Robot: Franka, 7 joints.
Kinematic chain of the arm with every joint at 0, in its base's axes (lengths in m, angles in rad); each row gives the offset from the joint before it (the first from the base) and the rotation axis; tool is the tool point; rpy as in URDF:
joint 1: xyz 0 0 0.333 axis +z
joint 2: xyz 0 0 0 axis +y
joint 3: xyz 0 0 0.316 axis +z
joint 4: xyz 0.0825 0 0 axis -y
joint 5: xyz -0.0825 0 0.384 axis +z
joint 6: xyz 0 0 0 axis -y
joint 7: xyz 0.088 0 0 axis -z
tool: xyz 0 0 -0.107 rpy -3.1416 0 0
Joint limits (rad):
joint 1: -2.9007..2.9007
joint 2: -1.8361..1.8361
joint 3: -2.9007..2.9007
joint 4: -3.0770..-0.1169
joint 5: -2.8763..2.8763
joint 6: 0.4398..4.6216
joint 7: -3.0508..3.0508
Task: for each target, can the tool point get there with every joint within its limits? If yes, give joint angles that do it. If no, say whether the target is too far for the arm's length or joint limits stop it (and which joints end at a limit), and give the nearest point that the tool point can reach.
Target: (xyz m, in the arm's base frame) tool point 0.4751 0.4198 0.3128
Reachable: yes | joints -0.5120 1.5180 1.5159 -1.9278 0.4228 2.4231 -0.9449
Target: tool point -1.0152 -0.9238 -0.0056
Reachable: no: too far | nearest point -0.6160 -0.5606 0.1275 | short by 0.556 m
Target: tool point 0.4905 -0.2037 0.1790
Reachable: yes | joints -2.2331 -1.4169 1.7366 -2.2874 -0.9448 3.3383 0.7130
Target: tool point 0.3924 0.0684 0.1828
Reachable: yes | joints 1.2499 0.3998 -1.0304 -2.4645 0.3121 1.9987 0.4097
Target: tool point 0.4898 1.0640 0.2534
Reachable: no: too far | nearest point 0.3579 0.7775 0.2748 | short by 0.316 m
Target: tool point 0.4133 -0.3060 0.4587
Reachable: yes | joints -1.7644 -0.3911 1.0762 -2.2902 -0.5402 2.4342 1.4292
